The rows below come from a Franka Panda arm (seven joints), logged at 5 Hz.
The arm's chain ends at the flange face. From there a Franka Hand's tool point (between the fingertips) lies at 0.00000 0.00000 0.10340 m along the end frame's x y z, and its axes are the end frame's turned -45 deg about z.
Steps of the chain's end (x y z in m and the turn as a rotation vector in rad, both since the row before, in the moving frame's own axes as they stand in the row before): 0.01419, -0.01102, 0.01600, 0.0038, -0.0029, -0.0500; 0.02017, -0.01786, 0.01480, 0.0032, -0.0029, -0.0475; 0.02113, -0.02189, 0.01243, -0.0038, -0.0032, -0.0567; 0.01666, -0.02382, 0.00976, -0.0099, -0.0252, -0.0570
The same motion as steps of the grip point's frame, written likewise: 0.01788, 0.00175, 0.01600, 0.0047, 0.0006, -0.0500; 0.02690, 0.00119, 0.01480, 0.0043, 0.0002, -0.0475; 0.02991, -0.00048, 0.01243, -0.0004, -0.0049, -0.0567; 0.02603, -0.00611, 0.00972, 0.0108, -0.0248, -0.0570
